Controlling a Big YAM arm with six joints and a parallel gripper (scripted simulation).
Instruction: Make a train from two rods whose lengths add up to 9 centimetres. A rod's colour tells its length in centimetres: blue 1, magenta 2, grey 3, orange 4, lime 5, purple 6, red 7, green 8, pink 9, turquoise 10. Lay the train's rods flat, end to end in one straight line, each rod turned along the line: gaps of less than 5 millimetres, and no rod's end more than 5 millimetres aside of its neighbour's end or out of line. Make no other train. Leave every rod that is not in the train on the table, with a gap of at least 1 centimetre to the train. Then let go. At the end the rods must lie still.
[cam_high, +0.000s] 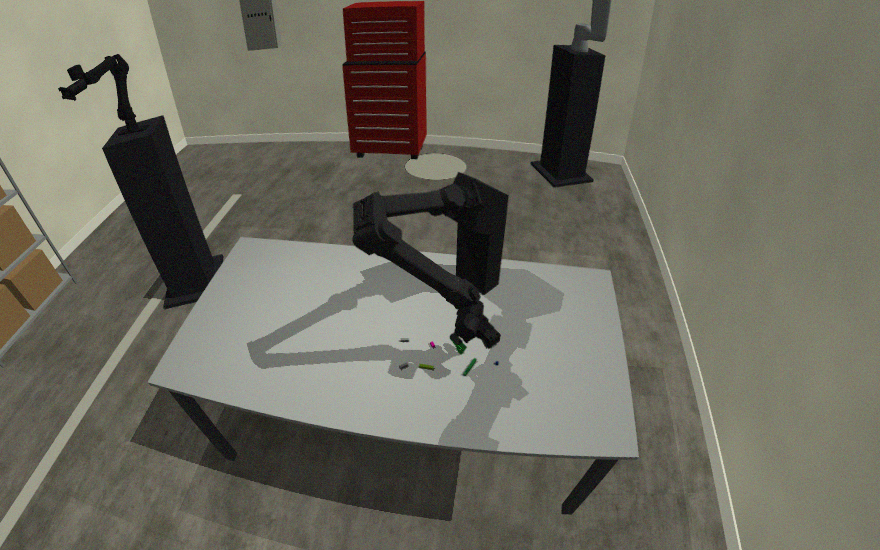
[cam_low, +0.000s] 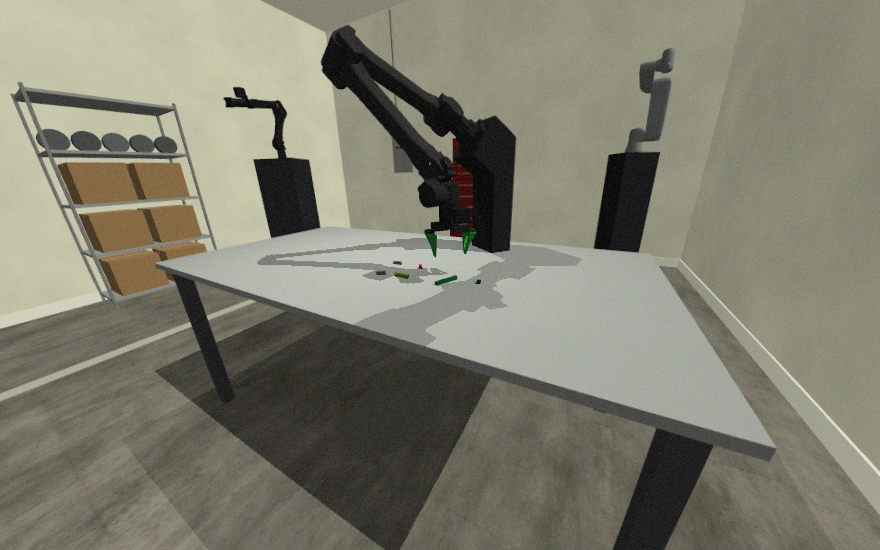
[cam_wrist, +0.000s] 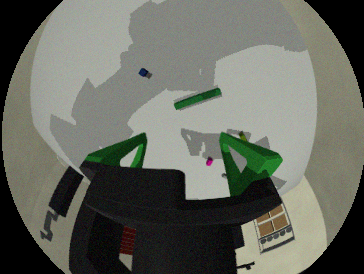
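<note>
The blue rod lies 80 mm to the left of my hand, 80 mm below it and 50 mm ahead of it. The rest, counted from my hand: magenta rod: 110 mm to the right, 100 mm behind, 80 mm below; then green rod: 80 mm below, 40 mm ahead, 10 mm to the right; then lime rod: 160 mm to the right, 80 mm below, 10 mm behind.
</note>
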